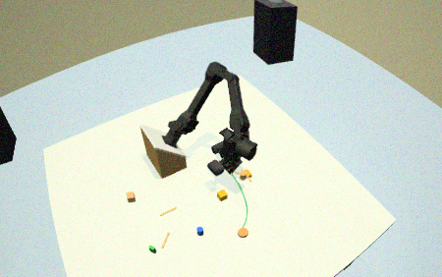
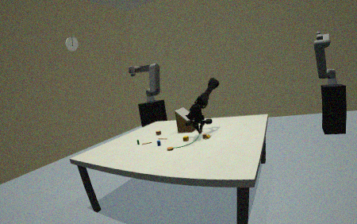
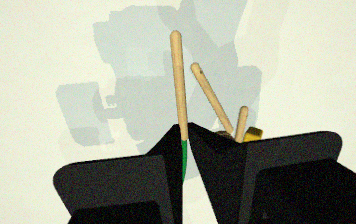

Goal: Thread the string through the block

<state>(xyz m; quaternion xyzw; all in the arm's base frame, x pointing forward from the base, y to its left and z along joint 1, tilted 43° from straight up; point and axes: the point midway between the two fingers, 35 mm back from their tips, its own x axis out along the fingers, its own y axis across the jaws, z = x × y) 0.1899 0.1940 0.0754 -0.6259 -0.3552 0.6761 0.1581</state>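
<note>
The tan cylinder is 2 cm ahead of my gripper tip, 5 cm to the left of it and 1 cm below it. The rest, counted from my gripper tip: thin wooden stick 1 cm behind; yellow block 9 cm ahead, 7 cm to the right, 1 cm below; round wooden button 28 cm ahead, 7 cm to the right, 2 cm below.
</note>
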